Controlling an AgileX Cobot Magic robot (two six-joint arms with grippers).
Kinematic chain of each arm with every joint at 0, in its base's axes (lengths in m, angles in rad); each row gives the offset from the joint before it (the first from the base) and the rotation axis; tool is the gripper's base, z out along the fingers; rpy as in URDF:
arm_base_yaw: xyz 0 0 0.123 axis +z
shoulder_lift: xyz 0 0 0 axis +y
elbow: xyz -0.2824 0 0.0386 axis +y
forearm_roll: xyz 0.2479 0 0.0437 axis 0.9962 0 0.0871
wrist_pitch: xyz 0 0 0 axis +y
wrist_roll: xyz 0.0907 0 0.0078 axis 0.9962 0 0.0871
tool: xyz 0 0 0 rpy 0 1.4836 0
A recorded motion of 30 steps. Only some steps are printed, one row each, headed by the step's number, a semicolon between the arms.
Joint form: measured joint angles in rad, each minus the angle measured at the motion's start. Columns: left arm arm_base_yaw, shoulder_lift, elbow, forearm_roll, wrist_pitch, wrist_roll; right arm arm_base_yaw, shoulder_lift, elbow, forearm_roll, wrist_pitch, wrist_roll.
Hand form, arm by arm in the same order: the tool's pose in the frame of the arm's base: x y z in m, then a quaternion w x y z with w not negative. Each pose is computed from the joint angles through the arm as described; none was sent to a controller.
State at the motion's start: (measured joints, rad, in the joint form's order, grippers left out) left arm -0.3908 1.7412 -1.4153 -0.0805 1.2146 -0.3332; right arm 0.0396 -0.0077 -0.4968 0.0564 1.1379 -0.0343
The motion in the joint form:
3: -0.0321 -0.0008 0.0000 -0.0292 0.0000 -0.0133; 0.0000 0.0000 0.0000 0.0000 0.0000 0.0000
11: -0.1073 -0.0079 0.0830 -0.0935 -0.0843 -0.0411; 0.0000 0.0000 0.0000 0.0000 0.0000 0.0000
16: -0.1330 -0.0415 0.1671 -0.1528 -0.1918 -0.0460; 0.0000 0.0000 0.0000 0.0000 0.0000 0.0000
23: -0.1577 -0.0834 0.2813 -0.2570 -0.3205 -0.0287; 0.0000 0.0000 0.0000 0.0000 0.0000 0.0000
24: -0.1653 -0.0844 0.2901 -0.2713 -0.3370 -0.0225; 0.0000 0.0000 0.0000 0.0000 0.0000 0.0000
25: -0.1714 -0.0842 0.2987 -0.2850 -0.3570 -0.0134; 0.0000 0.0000 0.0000 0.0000 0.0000 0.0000
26: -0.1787 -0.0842 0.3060 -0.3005 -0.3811 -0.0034; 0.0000 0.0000 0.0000 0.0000 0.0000 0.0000
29: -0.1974 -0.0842 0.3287 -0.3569 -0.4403 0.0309; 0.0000 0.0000 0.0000 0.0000 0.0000 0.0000
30: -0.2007 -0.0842 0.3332 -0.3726 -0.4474 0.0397; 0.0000 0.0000 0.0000 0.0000 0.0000 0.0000
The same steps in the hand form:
3: 0.3111 -0.1502 0.2671 0.03504 0.02203 0.99664 -0.07074; -0.0093 0.0043 0.2702 0.48991 -0.03442 0.87060 0.02941
11: 0.2926 -0.1754 0.2498 0.02303 0.02957 0.99429 -0.09987; -0.0093 0.0043 0.2702 0.48991 -0.03442 0.87060 0.02941
16: 0.2802 -0.1826 0.2417 0.03638 0.02031 0.99014 -0.13376; -0.0093 0.0043 0.2702 0.48991 -0.03442 0.87060 0.02941
23: 0.2631 -0.1884 0.2300 0.04334 0.00283 0.98271 -0.17998; -0.0093 0.0043 0.2702 0.48991 -0.03442 0.87060 0.02941
24: 0.2613 -0.1909 0.2287 0.04477 0.00395 0.98149 -0.18617; -0.0093 0.0043 0.2702 0.48991 -0.03442 0.87060 0.02941
25: 0.2602 -0.1931 0.2270 0.04795 0.00541 0.98016 -0.19226; -0.0093 0.0043 0.2702 0.48991 -0.03442 0.87060 0.02941
26: 0.2594 -0.1959 0.2260 0.05334 0.00698 0.97834 -0.19991; -0.0093 0.0043 0.2702 0.48991 -0.03442 0.87060 0.02941
29: 0.2560 -0.2032 0.2226 0.06248 0.00915 0.97285 -0.22267; -0.0093 0.0043 0.2702 0.48991 -0.03442 0.87060 0.02941
30: 0.2549 -0.2046 0.2220 0.06169 0.00920 0.97172 -0.22776; -0.0093 0.0043 0.2702 0.48991 -0.03442 0.87060 0.02941

